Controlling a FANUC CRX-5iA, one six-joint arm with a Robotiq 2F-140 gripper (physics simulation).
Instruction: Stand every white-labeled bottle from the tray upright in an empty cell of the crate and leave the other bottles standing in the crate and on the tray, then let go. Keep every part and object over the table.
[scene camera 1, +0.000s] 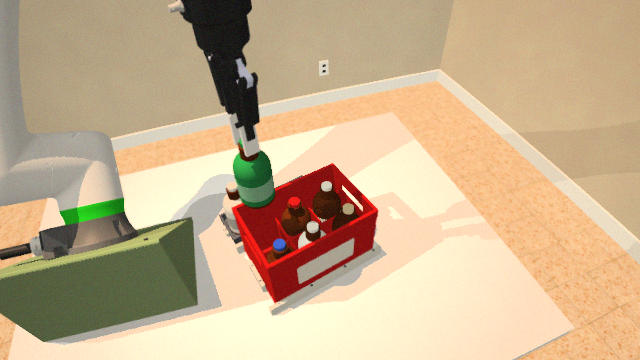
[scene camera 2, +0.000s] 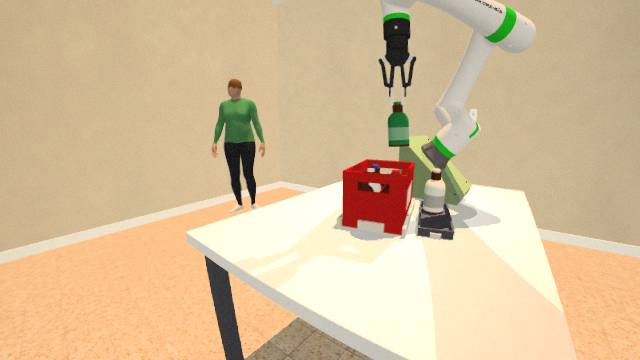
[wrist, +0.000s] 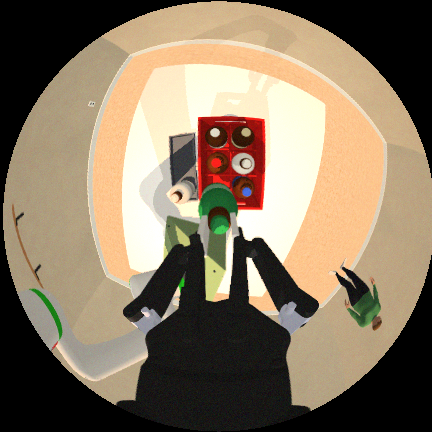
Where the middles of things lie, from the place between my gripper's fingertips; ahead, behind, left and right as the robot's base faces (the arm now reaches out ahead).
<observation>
The green bottle (scene camera 1: 253, 175) lies 60 mm below my hand and 10 mm to the left of it. Round my hand: red-capped brown bottle (scene camera 1: 294, 219): 290 mm below, 80 mm ahead, 20 mm to the left; white-capped brown bottle (scene camera 1: 326, 203): 290 mm below, 180 mm ahead, 40 mm to the left.
</observation>
